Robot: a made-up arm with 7 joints. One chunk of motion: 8 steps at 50 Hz.
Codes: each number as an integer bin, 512 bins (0 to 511) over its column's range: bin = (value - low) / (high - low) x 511, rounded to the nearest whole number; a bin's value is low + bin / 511 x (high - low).
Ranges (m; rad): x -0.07..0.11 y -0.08..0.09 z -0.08..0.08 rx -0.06..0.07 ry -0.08..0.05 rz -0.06..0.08
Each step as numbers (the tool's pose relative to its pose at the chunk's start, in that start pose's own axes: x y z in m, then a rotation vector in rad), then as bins.
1 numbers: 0.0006 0.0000 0.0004 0.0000 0.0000 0.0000
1 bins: 200 240 257 236 314 219
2 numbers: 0.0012 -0.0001 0.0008 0.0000 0.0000 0.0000
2 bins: 202 240 258 236 314 219
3 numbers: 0.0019 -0.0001 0.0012 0.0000 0.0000 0.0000
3 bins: 204 240 259 236 314 219
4 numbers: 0.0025 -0.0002 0.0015 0.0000 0.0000 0.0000
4 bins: 206 240 260 236 314 219
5 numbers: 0.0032 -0.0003 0.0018 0.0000 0.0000 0.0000
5 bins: 208 240 261 236 314 219
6 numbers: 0.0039 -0.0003 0.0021 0.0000 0.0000 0.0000
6 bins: 210 240 262 236 314 219
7 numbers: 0.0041 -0.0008 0.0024 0.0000 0.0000 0.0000
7 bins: 210 238 263 236 314 219
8 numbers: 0.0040 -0.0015 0.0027 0.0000 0.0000 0.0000
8 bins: 210 236 264 236 314 219
